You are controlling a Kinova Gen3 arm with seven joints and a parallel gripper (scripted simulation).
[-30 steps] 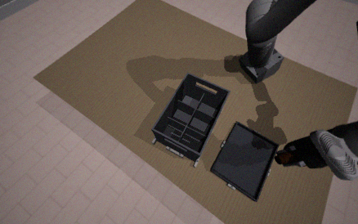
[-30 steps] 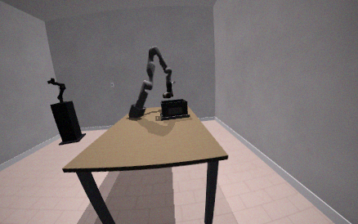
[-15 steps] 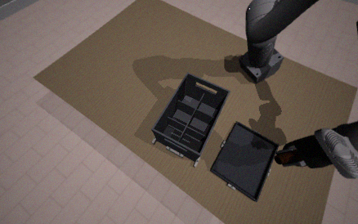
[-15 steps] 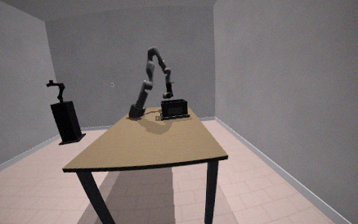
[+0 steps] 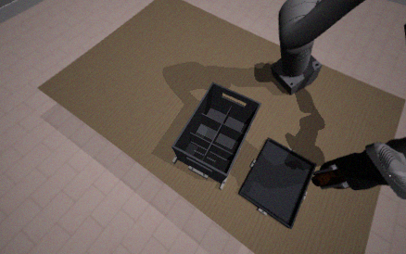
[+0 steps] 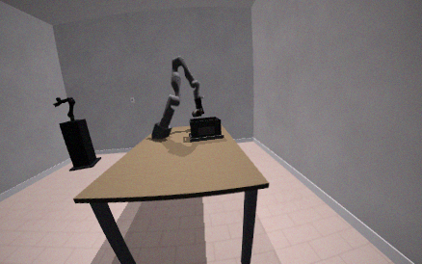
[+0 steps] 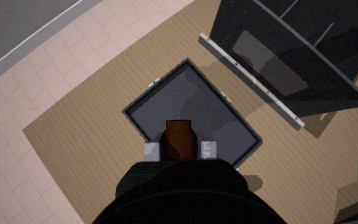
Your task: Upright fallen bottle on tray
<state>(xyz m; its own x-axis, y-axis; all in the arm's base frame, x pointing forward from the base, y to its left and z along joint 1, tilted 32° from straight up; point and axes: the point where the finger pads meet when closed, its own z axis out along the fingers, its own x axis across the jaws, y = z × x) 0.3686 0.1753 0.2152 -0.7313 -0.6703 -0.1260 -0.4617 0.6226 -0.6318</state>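
Now: the brown bottle 4 cm to the left of my hand, 3 cm behind it and 1 cm below it. The rest, counted from my hand: dark flat tray: 19 cm below, 4 cm to the right, 1 cm behind; dark crate: 30 cm to the right, 12 cm below, 8 cm behind.
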